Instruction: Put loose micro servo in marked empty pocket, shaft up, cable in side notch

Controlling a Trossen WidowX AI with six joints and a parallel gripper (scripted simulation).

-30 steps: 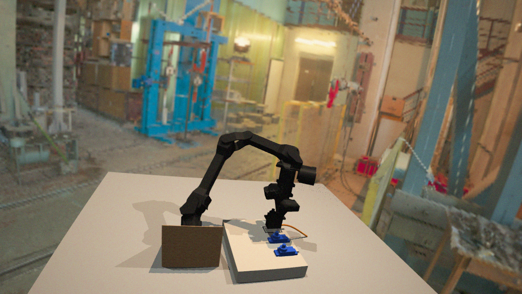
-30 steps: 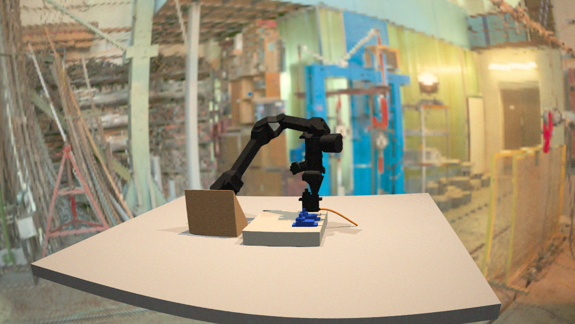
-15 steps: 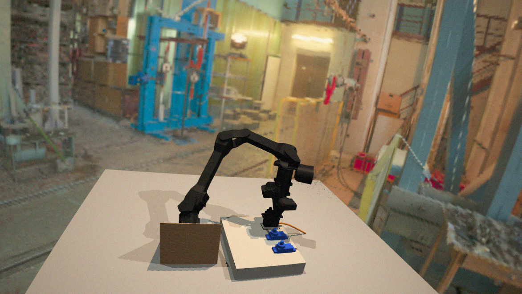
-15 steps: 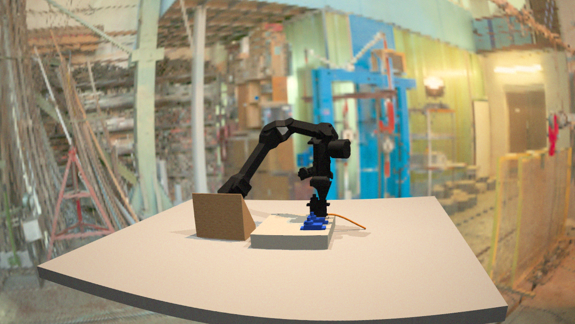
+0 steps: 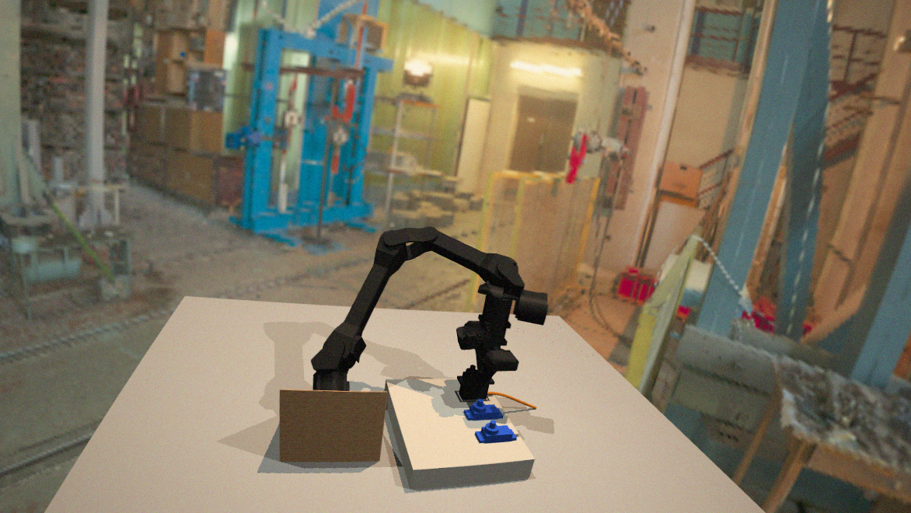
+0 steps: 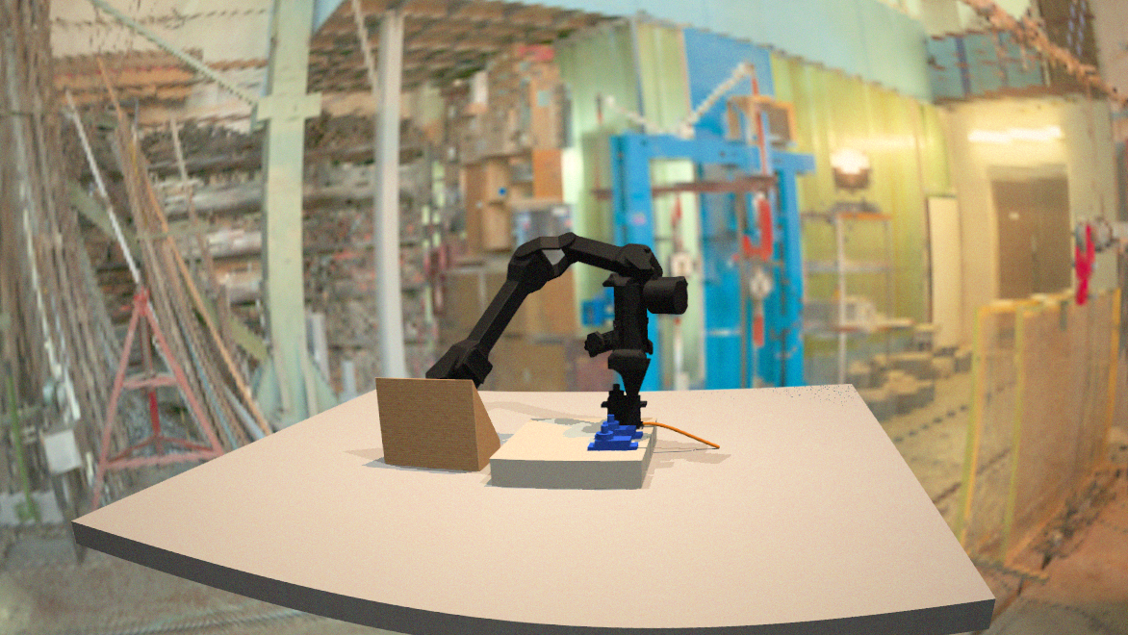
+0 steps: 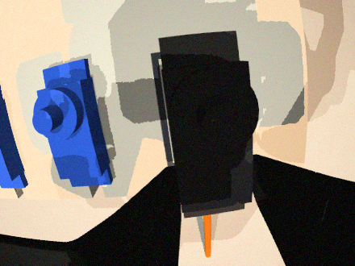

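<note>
Right now the deck is 130 mm behind my gripper tip, 70 mm below it and 60 mm to the right of it.
</note>
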